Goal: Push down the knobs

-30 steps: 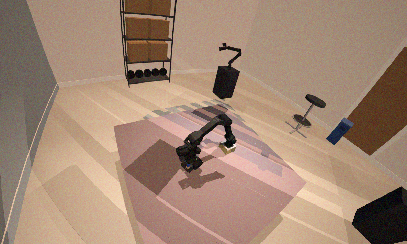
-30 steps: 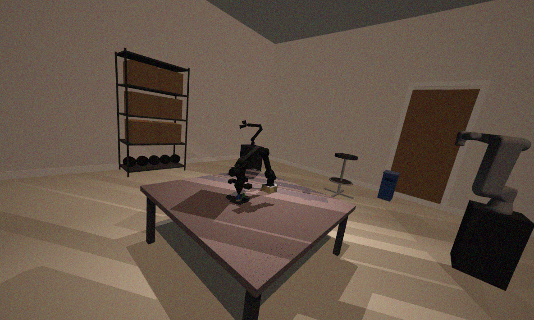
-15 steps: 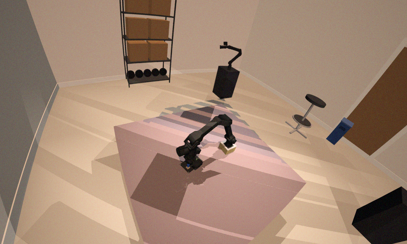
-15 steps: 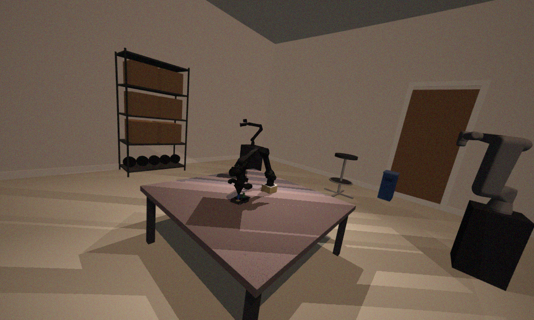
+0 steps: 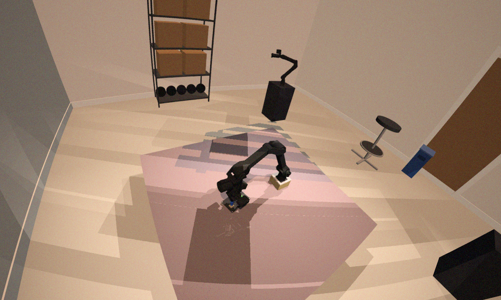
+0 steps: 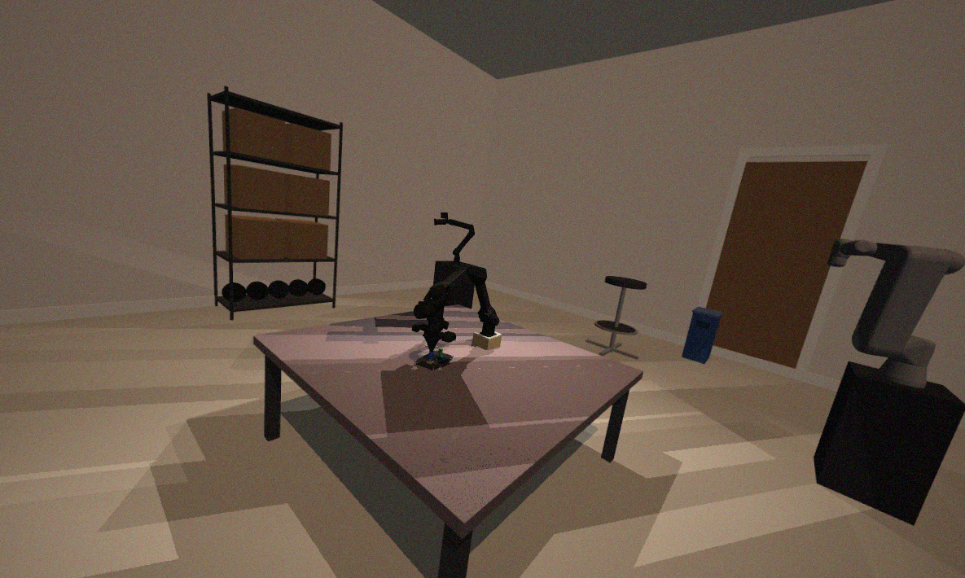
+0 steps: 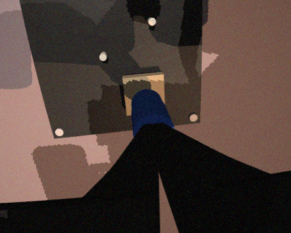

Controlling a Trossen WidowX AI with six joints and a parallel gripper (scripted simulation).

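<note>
My gripper tip is 1 cm above the blue knob. Also, from my gripper tip: green knob (7 cm behind, 2 cm to the right, 2 cm below).
</note>
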